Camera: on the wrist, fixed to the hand. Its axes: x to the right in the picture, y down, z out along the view.
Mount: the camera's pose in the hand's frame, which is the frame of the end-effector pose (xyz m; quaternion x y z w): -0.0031 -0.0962 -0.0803 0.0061 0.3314 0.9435 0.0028
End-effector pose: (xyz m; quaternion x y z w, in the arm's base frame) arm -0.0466 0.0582 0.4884 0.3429 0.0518 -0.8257 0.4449
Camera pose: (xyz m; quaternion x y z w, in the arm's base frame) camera -0.0778 0.1493 0.4082 0.3262 -0.1810 0.5308 0.7610
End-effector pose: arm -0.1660 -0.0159 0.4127 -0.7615 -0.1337 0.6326 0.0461
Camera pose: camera -0.1021 0.0836 0.4544 0.3376 -0.7372 0.2063 0.5477
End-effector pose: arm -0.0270 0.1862 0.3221 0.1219 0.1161 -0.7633 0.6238
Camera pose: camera -0.1174 0.2343 0.2498 0.3666 0.0874 0.6261 0.6826
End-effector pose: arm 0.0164 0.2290 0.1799 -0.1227 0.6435 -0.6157 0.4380
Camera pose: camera -0.0759 0.2658 0.2564 0.8135 0.2589 0.3669 0.3696
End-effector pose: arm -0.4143 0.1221 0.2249 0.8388 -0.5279 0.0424 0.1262
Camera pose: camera -0.3244 0.1849 0.2857 -0.5090 -0.7508 0.4004 0.1302
